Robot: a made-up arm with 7 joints. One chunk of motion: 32 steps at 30 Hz.
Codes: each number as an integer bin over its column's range. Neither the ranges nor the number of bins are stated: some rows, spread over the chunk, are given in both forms.
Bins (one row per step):
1: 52 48 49 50 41 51 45
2: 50 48 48 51 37 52 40
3: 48 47 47 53 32 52 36
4: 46 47 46 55 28 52 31
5: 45 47 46 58 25 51 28
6: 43 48 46 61 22 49 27
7: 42 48 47 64 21 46 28
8: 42 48 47 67 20 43 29
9: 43 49 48 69 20 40 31
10: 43 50 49 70 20 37 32
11: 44 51 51 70 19 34 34
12: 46 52 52 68 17 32 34
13: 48 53 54 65 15 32 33
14: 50 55 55 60 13 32 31
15: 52 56 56 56 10 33 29
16: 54 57 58 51 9 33 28
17: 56 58 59 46 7 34 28
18: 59 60 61 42 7 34 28
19: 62 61 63 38 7 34 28
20: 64 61 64 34 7 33 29
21: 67 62 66 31 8 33 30
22: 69 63 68 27 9 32 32
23: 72 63 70 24 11 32 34
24: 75 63 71 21 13 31 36
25: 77 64 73 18 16 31 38
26: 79 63 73 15 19 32 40
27: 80 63 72 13 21 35 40
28: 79 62 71 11 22 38 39
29: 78 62 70 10 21 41 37
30: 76 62 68 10 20 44 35
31: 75 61 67 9 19 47 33
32: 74 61 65 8 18 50 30
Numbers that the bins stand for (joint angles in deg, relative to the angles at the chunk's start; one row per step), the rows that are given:
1: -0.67 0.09 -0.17 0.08 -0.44 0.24 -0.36
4: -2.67 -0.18 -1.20 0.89 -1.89 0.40 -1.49
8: -4.00 0.09 -0.86 2.83 -2.78 -1.05 -1.66
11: -3.33 0.91 0.52 3.31 -2.89 -2.51 -1.25
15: -0.67 2.27 2.23 1.05 -3.89 -2.67 -1.66
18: 1.67 3.36 3.95 -1.21 -4.22 -2.51 -1.74
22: 5.00 4.18 6.35 -3.64 -4.00 -2.83 -1.41
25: 7.67 4.45 8.07 -5.09 -3.22 -2.99 -0.93
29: 8.00 3.91 7.04 -6.38 -2.67 -1.37 -1.01
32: 6.67 3.64 5.32 -6.71 -3.00 0.08 -1.58
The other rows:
2: -1.33 0.09 -0.52 0.24 -0.89 0.40 -0.77
3: -2.00 -0.18 -0.86 0.57 -1.44 0.40 -1.09
5: -3.00 -0.18 -1.20 1.37 -2.22 0.24 -1.74
6: -3.67 0.09 -1.20 1.86 -2.56 -0.08 -1.82
7: -4.00 0.09 -0.86 2.34 -2.67 -0.57 -1.74
9: -3.67 0.36 -0.52 3.15 -2.78 -1.54 -1.49
10: -3.67 0.64 -0.17 3.31 -2.78 -2.02 -1.41
12: -2.67 1.18 0.86 2.99 -3.11 -2.83 -1.25
13: -2.00 1.45 1.55 2.51 -3.33 -2.83 -1.33
14: -1.33 2.00 1.89 1.70 -3.56 -2.83 -1.49
16: 0.00 2.55 2.92 0.24 -4.00 -2.67 -1.74
17: 0.67 2.82 3.26 -0.57 -4.22 -2.51 -1.74
19: 2.67 3.64 4.64 -1.86 -4.22 -2.51 -1.74
20: 3.33 3.64 4.98 -2.51 -4.22 -2.67 -1.66
21: 4.33 3.91 5.67 -2.99 -4.11 -2.67 -1.58
23: 6.00 4.18 7.04 -4.12 -3.78 -2.83 -1.25
24: 7.00 4.18 7.38 -4.61 -3.56 -2.99 -1.09
26: 8.33 4.18 8.07 -5.58 -2.89 -2.83 -0.77
27: 8.67 4.18 7.73 -5.90 -2.67 -2.34 -0.77
28: 8.33 3.91 7.38 -6.22 -2.56 -1.86 -0.85
30: 7.33 3.91 6.35 -6.38 -2.78 -0.89 -1.17
31: 7.00 3.64 6.01 -6.55 -2.89 -0.40 -1.33

